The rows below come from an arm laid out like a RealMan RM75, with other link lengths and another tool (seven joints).
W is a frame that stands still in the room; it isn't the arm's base.
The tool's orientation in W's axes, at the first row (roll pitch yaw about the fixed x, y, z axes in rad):
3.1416 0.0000 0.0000
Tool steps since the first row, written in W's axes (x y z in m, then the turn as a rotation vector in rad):
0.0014 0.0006 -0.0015 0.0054 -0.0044 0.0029
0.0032 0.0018 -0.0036 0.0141 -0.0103 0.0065
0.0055 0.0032 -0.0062 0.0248 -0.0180 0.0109
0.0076 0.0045 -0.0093 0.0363 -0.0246 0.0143
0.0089 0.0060 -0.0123 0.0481 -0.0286 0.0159
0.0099 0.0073 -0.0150 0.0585 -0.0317 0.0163
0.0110 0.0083 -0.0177 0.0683 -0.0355 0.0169
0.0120 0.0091 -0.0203 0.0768 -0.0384 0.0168
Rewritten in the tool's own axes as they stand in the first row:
0.0014 -0.0006 0.0015 0.0054 0.0044 -0.0029
0.0032 -0.0018 0.0036 0.0141 0.0103 -0.0065
0.0055 -0.0032 0.0062 0.0248 0.0180 -0.0109
0.0076 -0.0045 0.0093 0.0363 0.0246 -0.0143
0.0089 -0.0060 0.0123 0.0481 0.0286 -0.0159
0.0099 -0.0073 0.0150 0.0585 0.0317 -0.0163
0.0110 -0.0083 0.0177 0.0683 0.0355 -0.0169
0.0120 -0.0091 0.0203 0.0768 0.0384 -0.0168

